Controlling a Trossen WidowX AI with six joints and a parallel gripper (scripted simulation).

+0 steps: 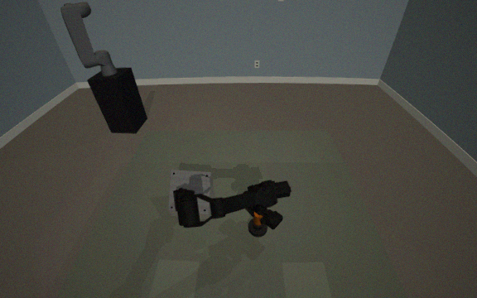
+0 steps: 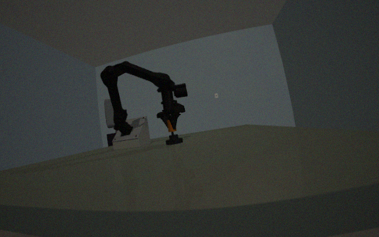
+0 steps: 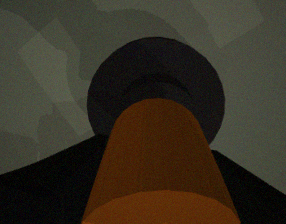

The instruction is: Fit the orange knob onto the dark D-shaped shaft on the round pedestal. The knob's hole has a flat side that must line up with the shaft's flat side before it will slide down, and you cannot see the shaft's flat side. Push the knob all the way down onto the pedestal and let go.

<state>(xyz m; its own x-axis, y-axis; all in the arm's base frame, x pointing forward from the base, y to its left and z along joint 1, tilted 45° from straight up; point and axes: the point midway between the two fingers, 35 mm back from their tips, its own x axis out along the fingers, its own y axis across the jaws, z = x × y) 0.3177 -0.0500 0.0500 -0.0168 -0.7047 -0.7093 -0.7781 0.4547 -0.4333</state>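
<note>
Right now the orange knob is 20 mm above my gripper tip. From my gripper tip the other things lie so: dark pedestal 40 mm below.
</note>
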